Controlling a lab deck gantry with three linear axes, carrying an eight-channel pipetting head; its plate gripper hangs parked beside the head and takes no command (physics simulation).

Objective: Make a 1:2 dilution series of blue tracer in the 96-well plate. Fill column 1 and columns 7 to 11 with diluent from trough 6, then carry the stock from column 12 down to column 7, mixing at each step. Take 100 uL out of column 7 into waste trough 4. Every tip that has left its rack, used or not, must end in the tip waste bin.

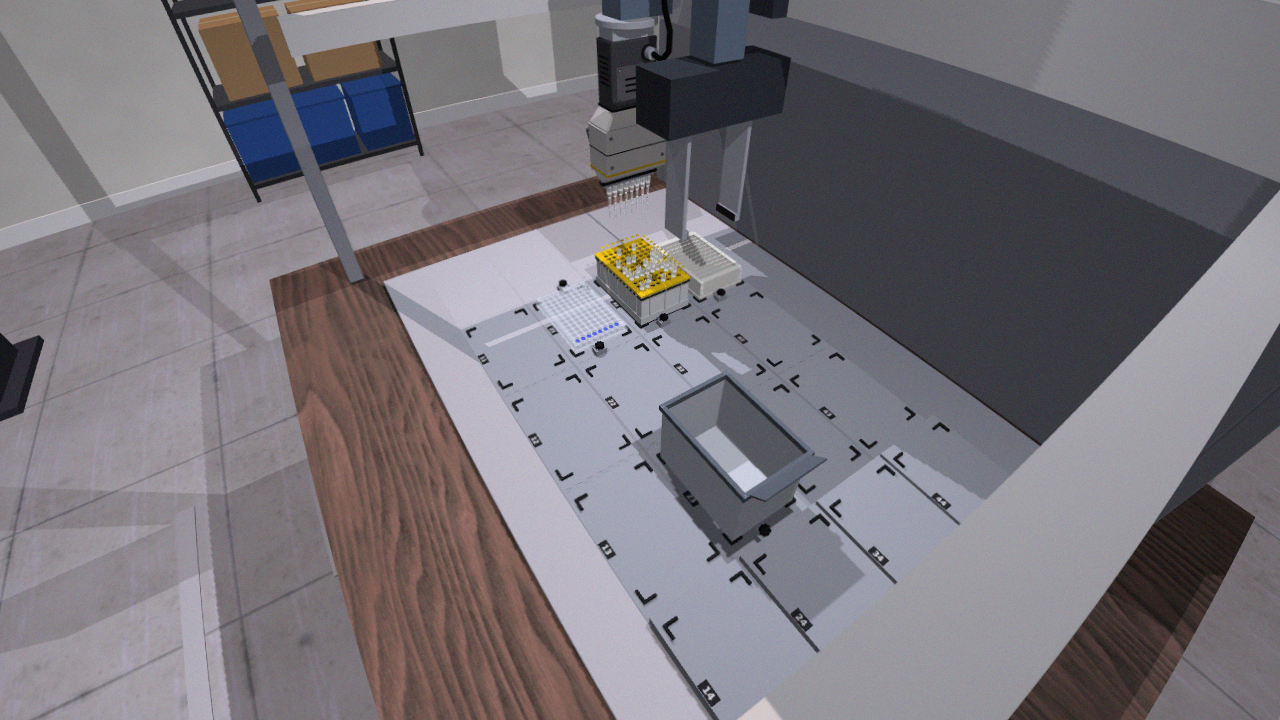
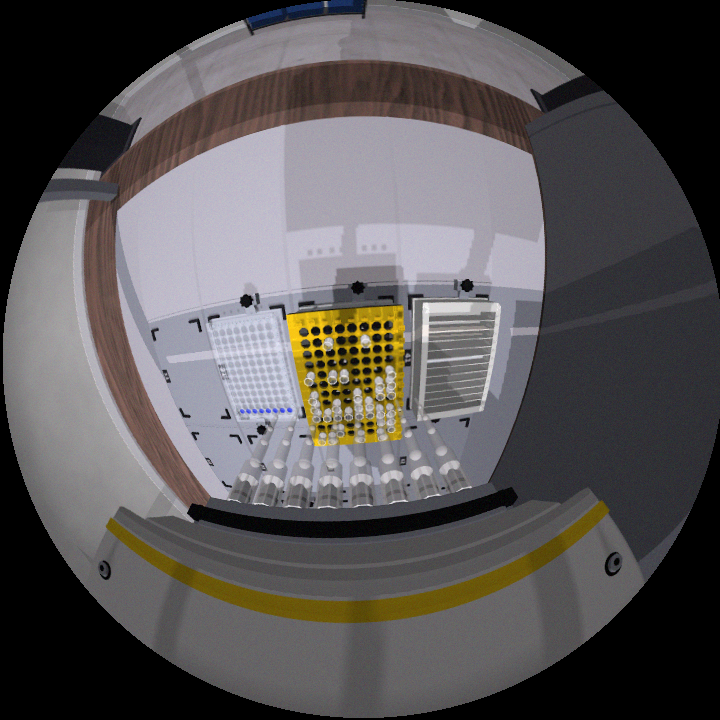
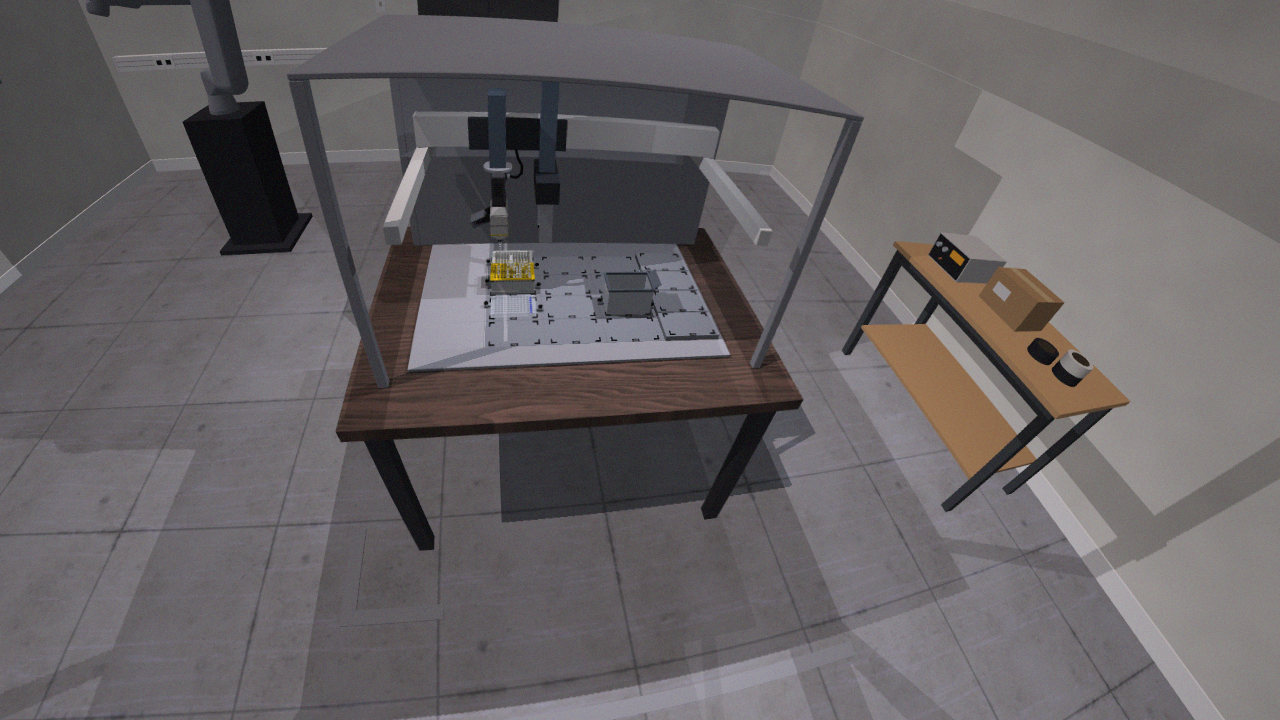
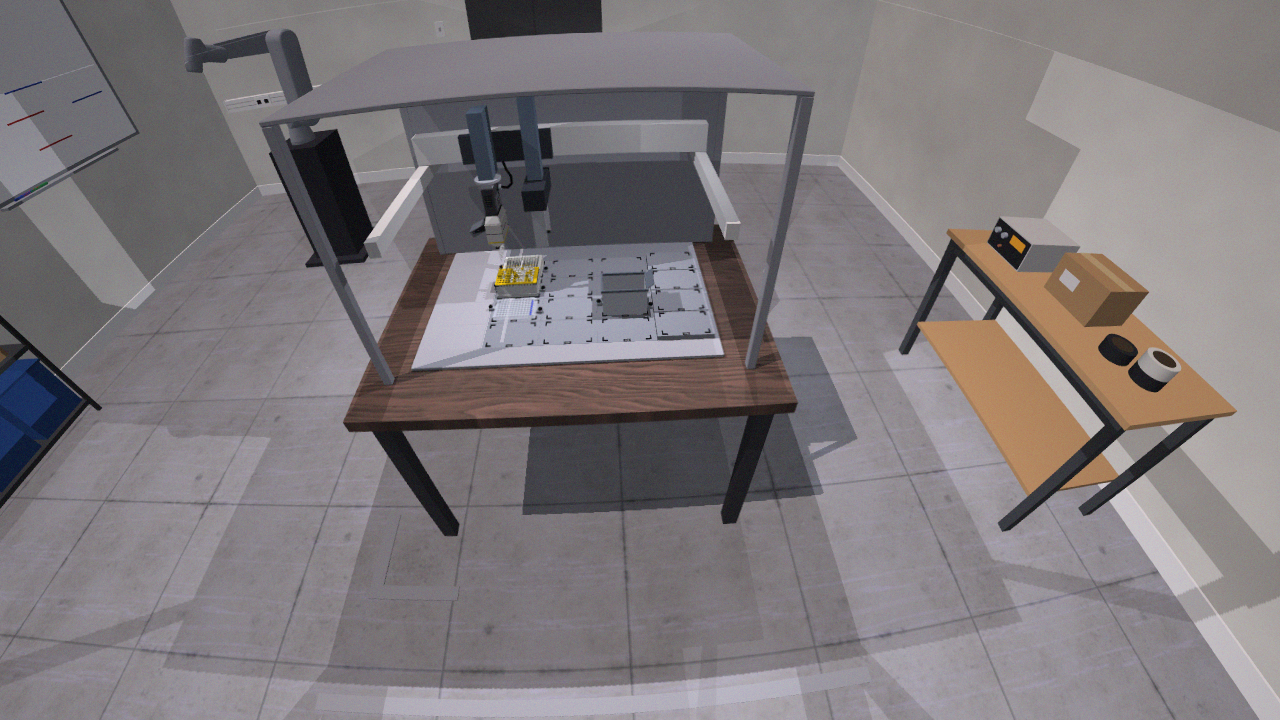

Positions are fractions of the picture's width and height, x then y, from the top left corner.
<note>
In view: a frame post (image 3: 0.24, 0.13) and a back panel (image 1: 0.80, 0.34).
The back panel shows as well in image 2 (image 2: 0.85, 0.56), in image 3 (image 3: 0.47, 0.27) and in image 4 (image 4: 0.51, 0.27).
</note>
